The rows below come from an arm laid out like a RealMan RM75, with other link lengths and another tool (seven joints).
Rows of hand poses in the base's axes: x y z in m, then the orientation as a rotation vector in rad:
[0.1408 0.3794 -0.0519 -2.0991 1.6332 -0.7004]
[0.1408 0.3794 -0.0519 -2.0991 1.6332 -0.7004]
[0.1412 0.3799 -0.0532 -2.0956 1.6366 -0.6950]
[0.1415 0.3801 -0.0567 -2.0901 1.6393 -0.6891]
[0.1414 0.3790 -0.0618 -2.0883 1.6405 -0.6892]
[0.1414 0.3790 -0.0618 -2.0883 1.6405 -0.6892]
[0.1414 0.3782 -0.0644 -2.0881 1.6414 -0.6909]
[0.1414 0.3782 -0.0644 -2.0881 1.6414 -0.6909]
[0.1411 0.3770 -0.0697 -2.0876 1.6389 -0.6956]
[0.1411 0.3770 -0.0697 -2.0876 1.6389 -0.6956]
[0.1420 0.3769 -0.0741 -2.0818 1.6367 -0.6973]
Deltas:
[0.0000 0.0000 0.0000 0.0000 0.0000 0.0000]
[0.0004 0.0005 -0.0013 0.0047 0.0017 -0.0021]
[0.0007 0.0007 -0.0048 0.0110 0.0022 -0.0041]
[0.0006 -0.0004 -0.0099 0.0119 0.0016 -0.0054]
[0.0006 -0.0004 -0.0099 0.0119 0.0016 -0.0054]
[0.0006 -0.0012 -0.0125 0.0108 0.0012 -0.0064]
[0.0006 -0.0012 -0.0125 0.0108 0.0012 -0.0064]
[0.0003 -0.0024 -0.0178 0.0089 -0.0021 -0.0057]
[0.0003 -0.0024 -0.0178 0.0089 -0.0021 -0.0057]
[0.0012 -0.0025 -0.0222 0.0121 -0.0070 -0.0060]

